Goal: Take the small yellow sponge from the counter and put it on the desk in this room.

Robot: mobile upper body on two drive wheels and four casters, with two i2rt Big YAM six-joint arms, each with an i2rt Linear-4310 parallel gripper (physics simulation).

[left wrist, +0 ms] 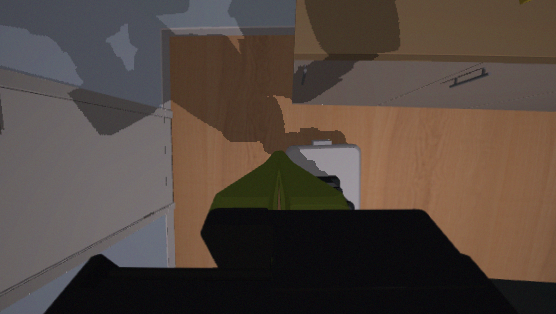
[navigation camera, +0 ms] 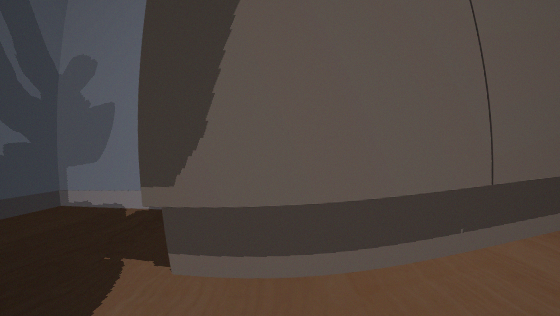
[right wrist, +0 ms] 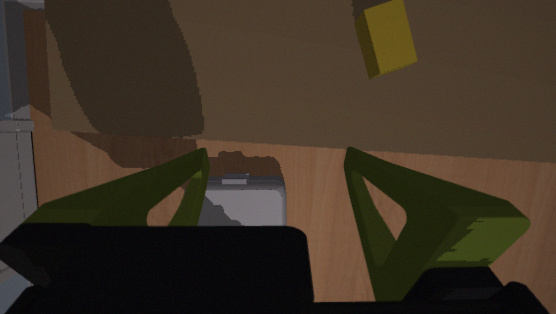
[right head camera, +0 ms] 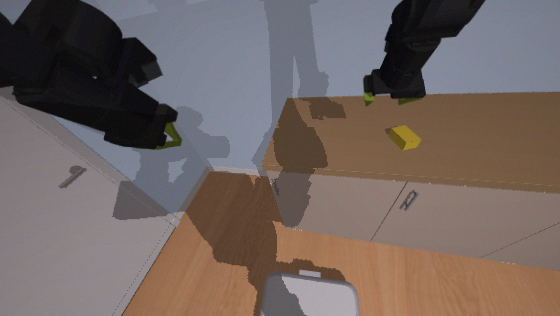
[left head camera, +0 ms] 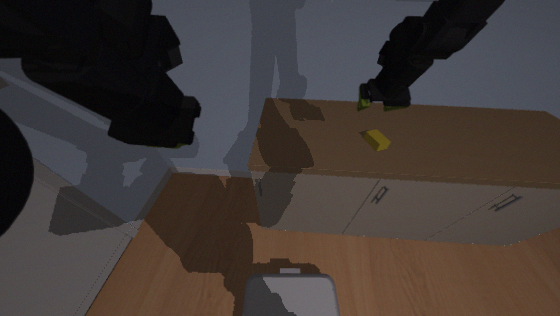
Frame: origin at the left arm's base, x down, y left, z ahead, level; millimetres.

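Seen in the pictures: left gripper, fingertip midpoint: [left wrist: 278, 157] [right head camera: 180, 142] [left head camera: 188, 140]; right gripper, fingertip midpoint: [right wrist: 276, 156] [right head camera: 382, 103] [left head camera: 370, 109].
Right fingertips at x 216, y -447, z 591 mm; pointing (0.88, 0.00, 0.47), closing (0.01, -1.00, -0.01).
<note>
Offsets run from my right fingertips to a thing's middle. "spot": to the spot under its first point. Level surfaces: height alone.
The small yellow sponge @(dx +261, dy -181, dz +158 mm) [left head camera: 377, 140] [right head camera: 405, 137] [right wrist: 390, 37] lies on the wooden counter top @(dx +284 mm) [left head camera: 465, 145] [right head camera: 480, 140] [right wrist: 275, 75], a bit in from its front edge. A bit of yellow @(spot: dx +276, dy -167, dz +102 mm) [left wrist: 524, 1] shows at the top right of the left wrist view. My right gripper [left head camera: 378, 107] [right head camera: 388, 102] [right wrist: 276, 156] is open and empty; its fingers are apart from the sponge, which lies ahead of them in the right wrist view. My left gripper [left wrist: 278, 157] is shut and empty, off to the left of the counter. The desk does not show.
White cabinet doors with dark handles [left head camera: 380, 194] [right head camera: 409, 200] form the counter's front. A white door [right head camera: 50, 225] stands at the left, with a blue wall behind. The robot's light grey base [left head camera: 305, 295] [right head camera: 325, 297] is on the wood floor @(dx +1194 mm) [left head camera: 400, 275] before the counter.
</note>
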